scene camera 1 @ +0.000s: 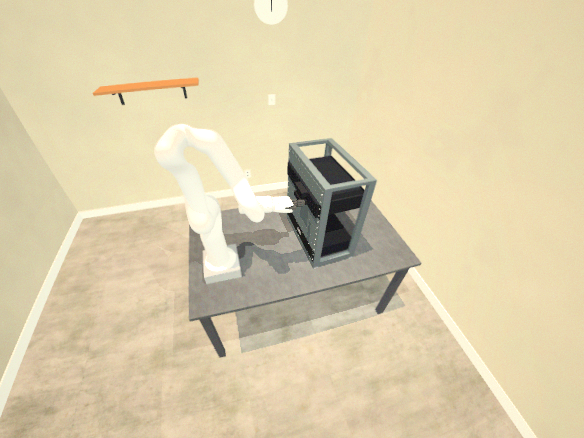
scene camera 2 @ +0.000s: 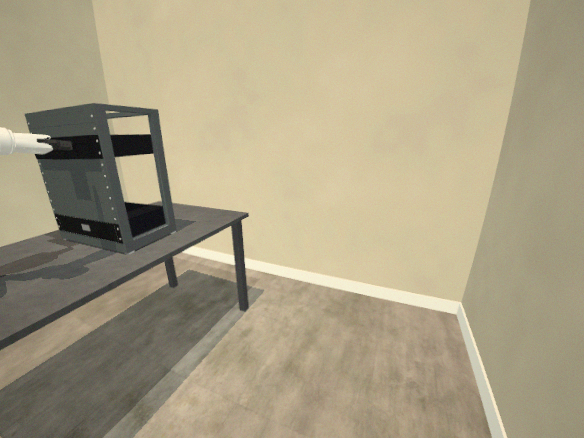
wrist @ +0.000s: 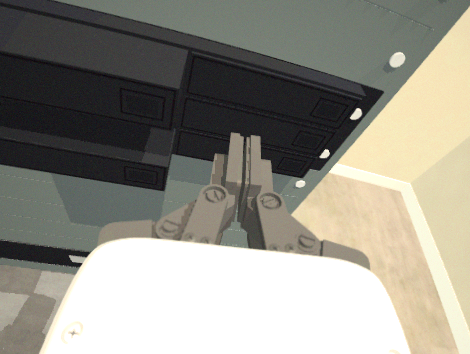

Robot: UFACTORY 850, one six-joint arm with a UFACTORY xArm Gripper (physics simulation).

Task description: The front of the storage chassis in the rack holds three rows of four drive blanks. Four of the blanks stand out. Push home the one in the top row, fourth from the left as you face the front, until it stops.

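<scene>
The storage chassis (scene camera 1: pixel 347 200) (scene camera 2: pixel 132 145) is black and sits in the grey rack (scene camera 1: pixel 324 220) (scene camera 2: pixel 115 185). In the wrist view, the top-row fourth blank (wrist: pixel 255 90) is at the upper right, and its face looks about level with the middle-row blank (wrist: pixel 207 116) and bottom-row blank (wrist: pixel 195 144) below it. My gripper (scene camera 1: pixel 303 202) (scene camera 2: pixel 71 145) (wrist: pixel 241 154) is shut and empty. Its tips are at the chassis front, overlapping the right column's middle row in the wrist view, below the top blank's face. Whether they touch anything is unclear.
Left of that column, a top-row blank (wrist: pixel 65 80) and a lower blank (wrist: pixel 95 167) stand out toward the camera. White screw heads (wrist: pixel 397 59) line the rack's right post. The rack stands on the dark table (scene camera 1: pixel 300 285) (scene camera 2: pixel 100 285). A black unit (scene camera 2: pixel 102 230) sits low in the rack.
</scene>
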